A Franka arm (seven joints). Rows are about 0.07 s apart.
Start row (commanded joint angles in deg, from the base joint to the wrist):
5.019, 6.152, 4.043, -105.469, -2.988, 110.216, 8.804
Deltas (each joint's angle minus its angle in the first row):
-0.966, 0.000, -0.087, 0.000, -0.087, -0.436, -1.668
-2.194, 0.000, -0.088, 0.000, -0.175, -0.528, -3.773
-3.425, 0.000, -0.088, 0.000, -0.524, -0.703, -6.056
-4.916, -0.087, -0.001, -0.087, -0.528, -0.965, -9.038
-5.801, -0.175, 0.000, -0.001, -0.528, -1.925, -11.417
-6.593, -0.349, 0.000, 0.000, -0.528, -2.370, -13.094
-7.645, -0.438, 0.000, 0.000, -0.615, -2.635, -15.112
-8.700, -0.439, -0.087, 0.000, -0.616, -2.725, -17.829
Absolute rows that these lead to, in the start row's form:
4.053, 6.152, 3.956, -105.469, -3.075, 109.780, 7.136
2.825, 6.152, 3.955, -105.469, -3.163, 109.688, 5.031
1.594, 6.152, 3.955, -105.469, -3.512, 109.513, 2.748
0.103, 6.065, 4.042, -105.556, -3.516, 109.251, -0.234
-0.782, 5.977, 4.043, -105.470, -3.516, 108.291, -2.613
-1.574, 5.803, 4.043, -105.469, -3.516, 107.846, -4.290
-2.626, 5.714, 4.043, -105.469, -3.603, 107.581, -6.308
-3.681, 5.713, 3.956, -105.469, -3.604, 107.491, -9.025

